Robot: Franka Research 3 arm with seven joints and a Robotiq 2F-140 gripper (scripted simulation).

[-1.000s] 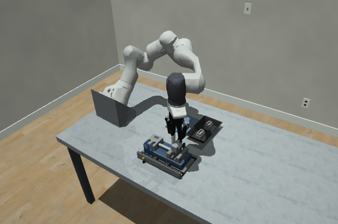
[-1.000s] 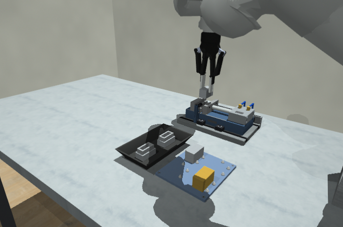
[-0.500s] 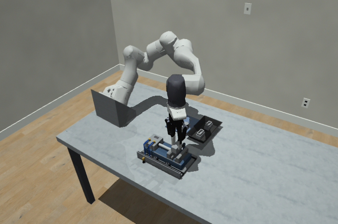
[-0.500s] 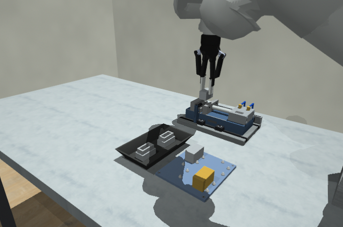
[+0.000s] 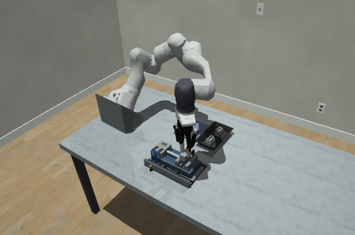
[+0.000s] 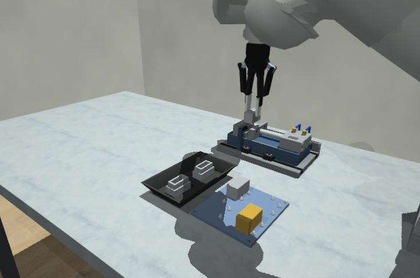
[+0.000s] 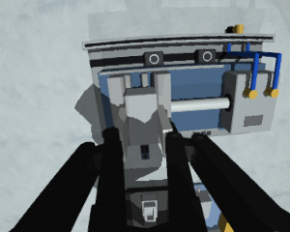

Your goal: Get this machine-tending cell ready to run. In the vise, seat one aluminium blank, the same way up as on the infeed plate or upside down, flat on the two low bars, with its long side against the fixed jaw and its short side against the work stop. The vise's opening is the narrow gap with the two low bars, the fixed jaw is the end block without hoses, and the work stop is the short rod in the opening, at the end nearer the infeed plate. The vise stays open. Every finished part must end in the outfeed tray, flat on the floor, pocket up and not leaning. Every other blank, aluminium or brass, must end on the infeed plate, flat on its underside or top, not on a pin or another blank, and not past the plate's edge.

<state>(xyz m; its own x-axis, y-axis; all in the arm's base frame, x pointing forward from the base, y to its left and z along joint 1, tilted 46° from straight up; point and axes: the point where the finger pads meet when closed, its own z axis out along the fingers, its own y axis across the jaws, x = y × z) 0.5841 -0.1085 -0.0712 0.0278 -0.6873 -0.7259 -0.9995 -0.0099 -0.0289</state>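
The fixed jaw is 30 mm ahead of my hand, 10 mm to the left of it and 80 mm below it. The rest, counted from my hand: brass blank (220 mm behind, 370 mm to the left, 130 mm below).
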